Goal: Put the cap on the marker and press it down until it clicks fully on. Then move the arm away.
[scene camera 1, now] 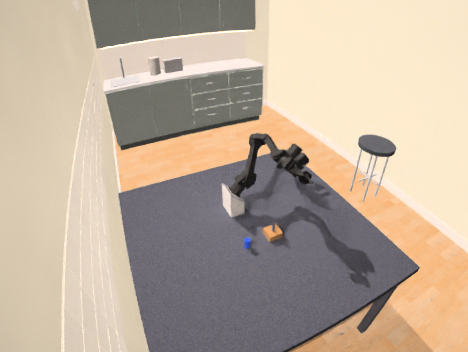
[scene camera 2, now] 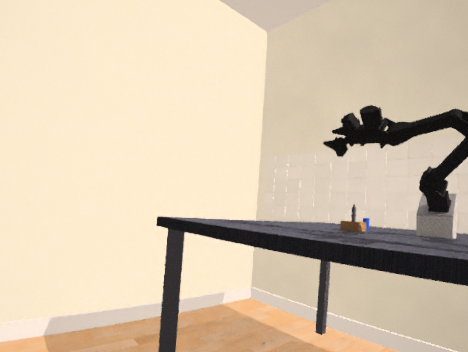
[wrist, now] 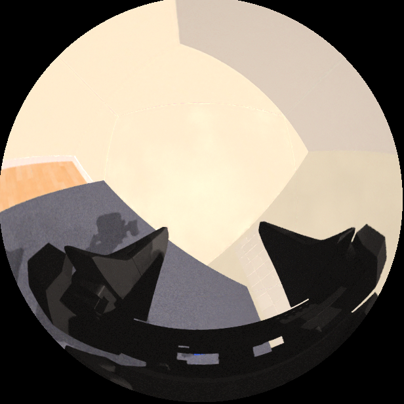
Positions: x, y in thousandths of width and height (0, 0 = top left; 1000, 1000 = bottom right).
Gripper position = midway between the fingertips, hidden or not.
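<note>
The gripper (scene camera 2: 700, 391) (wrist: 531, 568) is visible in scene camera 2 and also in the wrist view.
</note>
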